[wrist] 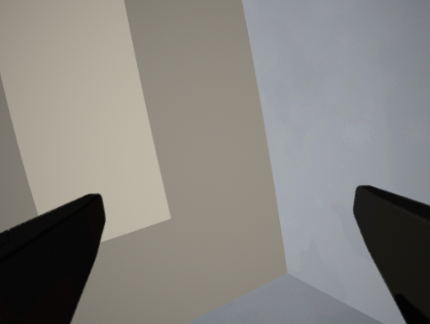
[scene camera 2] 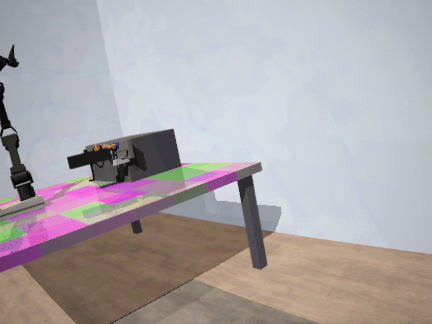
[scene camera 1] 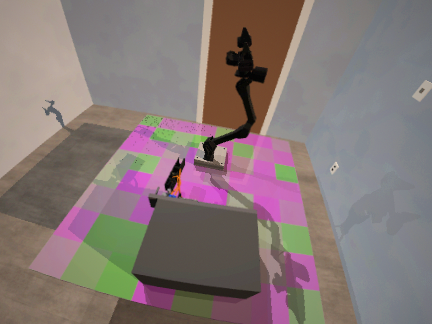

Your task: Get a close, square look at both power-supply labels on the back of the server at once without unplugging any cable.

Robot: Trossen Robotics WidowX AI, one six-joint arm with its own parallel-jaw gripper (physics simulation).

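Pixels of known places: gripper, fingertip midpoint: (wrist: pixel 230 203) (scene camera 2: pixel 5 40) (scene camera 1: pixel 245 34); arm's base at its link origin: (scene camera 2: pixel 27 198) (scene camera 1: pixel 208 157).
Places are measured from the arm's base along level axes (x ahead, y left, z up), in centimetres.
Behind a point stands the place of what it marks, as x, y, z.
Note:
The server (scene camera 1: pixel 200 245) @[64.0, 7.9, 15.9] (scene camera 2: pixel 156 154) @[64.1, -13.6, 5.0] is a dark grey box on the table, its back toward the arm's base. Orange and blue cables (scene camera 1: pixel 177 181) @[35.3, -10.1, 13.3] (scene camera 2: pixel 105 146) @[40.1, -8.2, 14.7] show at one end of its back, beside a black bar-shaped arm (scene camera 1: pixel 174 173) @[31.4, -12.9, 14.1] (scene camera 2: pixel 87 159) @[27.3, -15.0, 11.3] that sticks out. The power-supply labels cannot be made out in any view. My gripper (wrist: pixel 230 203) @[7.2, 8.3, 74.4] is open and empty, raised high above the table and away from the server. In the wrist view, pale and blue wall surfaces show between the two black fingers.
The table (scene camera 1: pixel 112 235) @[62.5, -35.3, -4.8] (scene camera 2: pixel 200 187) @[50.2, -64.1, -5.9] has a pink and green checkered top. The arm's pale base plate (scene camera 1: pixel 216 162) @[3.1, 6.0, -0.2] (scene camera 2: pixel 37 201) @[2.2, -9.0, -1.3] stands on it, behind the server in the first scene view. A brown door (scene camera 1: pixel 282 30) and blue walls stand beyond the arm.

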